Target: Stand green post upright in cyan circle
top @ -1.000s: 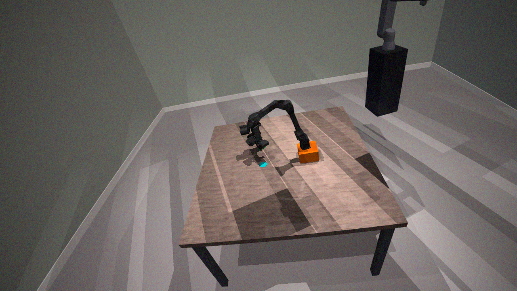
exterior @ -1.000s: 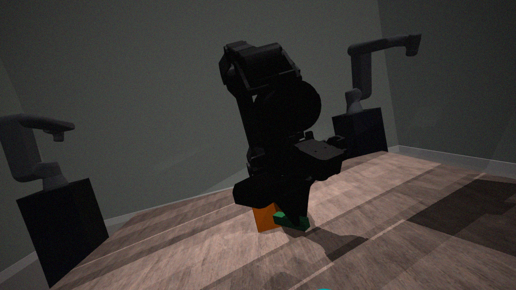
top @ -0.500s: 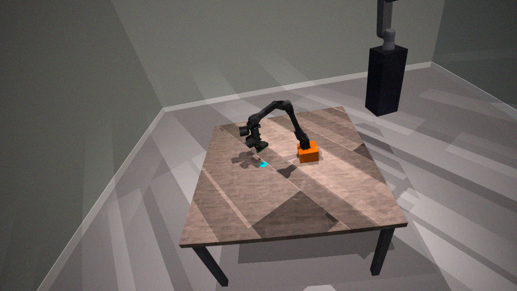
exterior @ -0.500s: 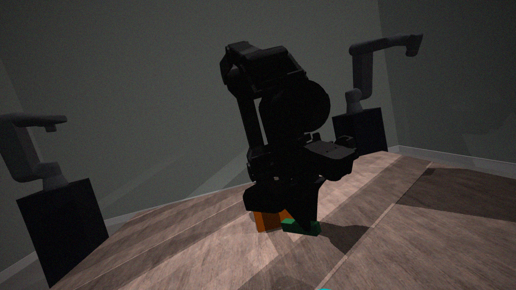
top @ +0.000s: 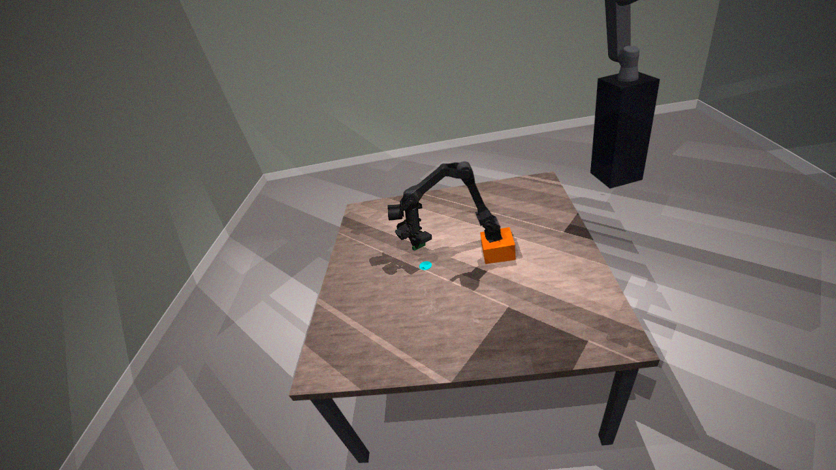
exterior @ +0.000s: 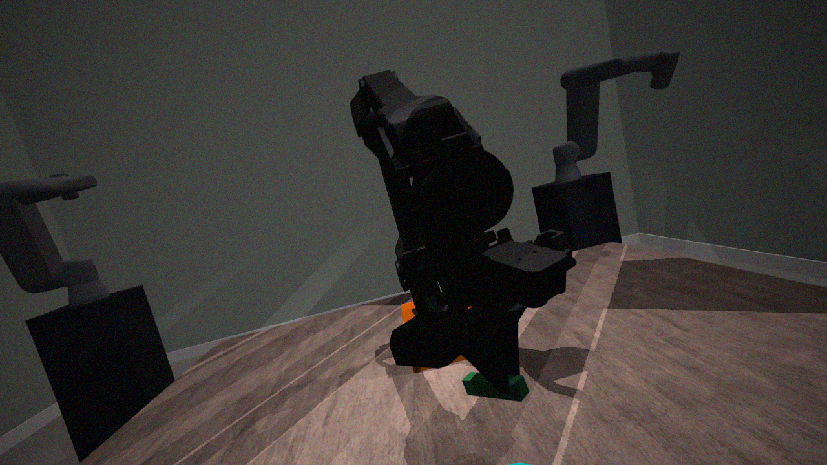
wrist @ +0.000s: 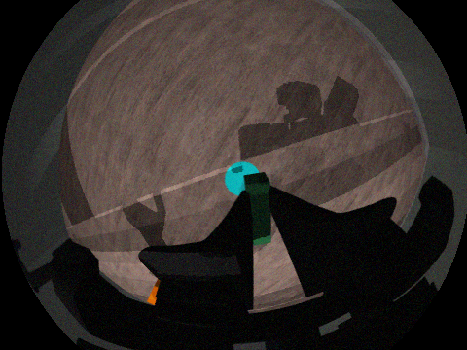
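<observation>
Right now my gripper tip is 120 mm above the cyan circle and 20 mm past it. From my gripper tip the other things lie so: green post (20 mm behind, 10 mm to the right).
</observation>
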